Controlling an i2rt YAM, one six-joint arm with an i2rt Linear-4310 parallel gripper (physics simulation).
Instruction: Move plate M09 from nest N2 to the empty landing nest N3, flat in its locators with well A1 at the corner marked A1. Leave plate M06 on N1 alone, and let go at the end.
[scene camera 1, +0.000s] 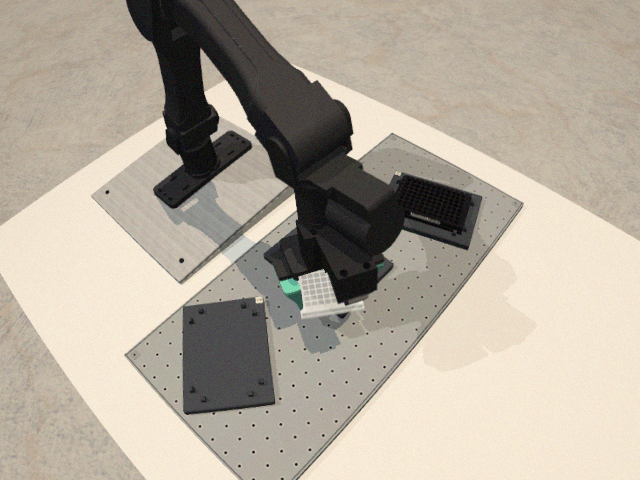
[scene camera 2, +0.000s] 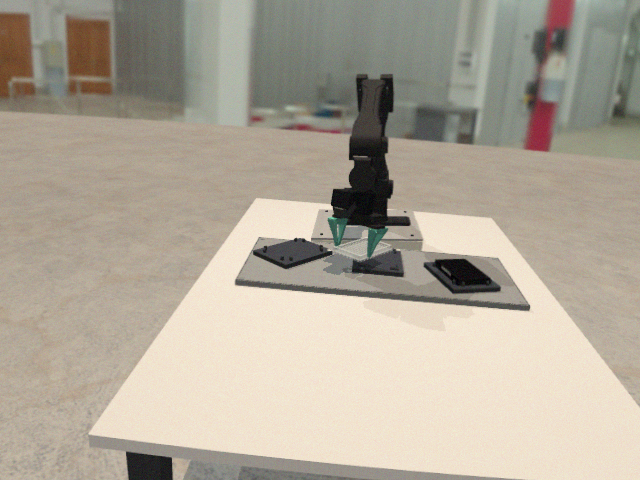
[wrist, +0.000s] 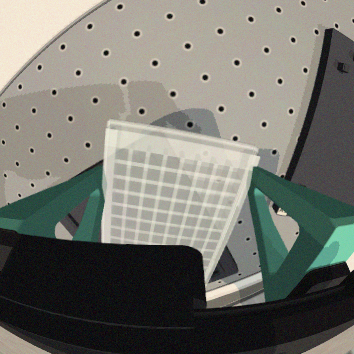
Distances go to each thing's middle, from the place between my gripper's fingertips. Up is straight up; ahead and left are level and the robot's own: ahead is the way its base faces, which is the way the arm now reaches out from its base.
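Black well plate (scene camera 1: 426, 202): 20 mm below my hand and 260 mm to the left of it. Relative to the clear white well plate (scene camera 1: 319, 300), my hand is 20 mm to the right and 30 mm past.
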